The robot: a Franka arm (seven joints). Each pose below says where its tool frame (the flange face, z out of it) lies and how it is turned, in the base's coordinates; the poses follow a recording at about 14 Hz.
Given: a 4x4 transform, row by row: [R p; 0 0 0 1], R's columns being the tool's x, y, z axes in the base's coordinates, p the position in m. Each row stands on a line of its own.
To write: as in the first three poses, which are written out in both.
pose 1, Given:
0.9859 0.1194 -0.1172 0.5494
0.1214 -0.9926 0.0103 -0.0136
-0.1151 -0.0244 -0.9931 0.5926
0 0 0 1
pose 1, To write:
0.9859 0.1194 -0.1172 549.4
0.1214 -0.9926 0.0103 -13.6
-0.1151 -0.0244 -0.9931 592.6
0 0 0 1

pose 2, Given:
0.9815 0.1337 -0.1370 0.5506
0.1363 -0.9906 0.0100 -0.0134
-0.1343 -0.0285 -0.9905 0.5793
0 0 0 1
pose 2, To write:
0.9815 0.1337 -0.1370 550.6
0.1363 -0.9906 0.0100 -13.4
-0.1343 -0.0285 -0.9905 579.3
0 0 0 1

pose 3, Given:
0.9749 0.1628 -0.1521 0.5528
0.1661 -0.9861 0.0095 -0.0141
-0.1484 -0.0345 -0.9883 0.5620
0 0 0 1
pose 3, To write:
0.9749 0.1628 -0.1521 552.8
0.1661 -0.9861 0.0095 -14.1
-0.1484 -0.0345 -0.9883 562.0
0 0 0 1

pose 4, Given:
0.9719 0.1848 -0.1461 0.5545
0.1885 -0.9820 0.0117 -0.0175
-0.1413 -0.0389 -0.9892 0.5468
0 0 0 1
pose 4, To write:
0.9719 0.1848 -0.1461 554.5
0.1885 -0.9820 0.0117 -17.5
-0.1413 -0.0389 -0.9892 546.8
0 0 0 1

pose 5, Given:
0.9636 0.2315 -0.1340 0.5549
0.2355 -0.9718 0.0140 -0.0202
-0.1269 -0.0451 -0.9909 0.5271
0 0 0 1
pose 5, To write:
0.9636 0.2315 -0.1340 554.9
0.2355 -0.9718 0.0140 -20.2
-0.1269 -0.0451 -0.9909 527.1
0 0 0 1

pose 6, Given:
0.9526 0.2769 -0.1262 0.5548
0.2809 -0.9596 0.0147 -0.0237
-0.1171 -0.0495 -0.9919 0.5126
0 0 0 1
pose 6, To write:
0.9526 0.2769 -0.1262 554.8
0.2809 -0.9596 0.0147 -23.7
-0.1171 -0.0495 -0.9919 512.6
0 0 0 1

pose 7, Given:
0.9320 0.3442 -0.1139 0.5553
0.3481 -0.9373 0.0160 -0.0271
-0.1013 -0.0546 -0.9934 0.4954
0 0 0 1
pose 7, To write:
0.9320 0.3442 -0.1139 555.3
0.3481 -0.9373 0.0160 -27.1
-0.1013 -0.0546 -0.9934 495.4
0 0 0 1

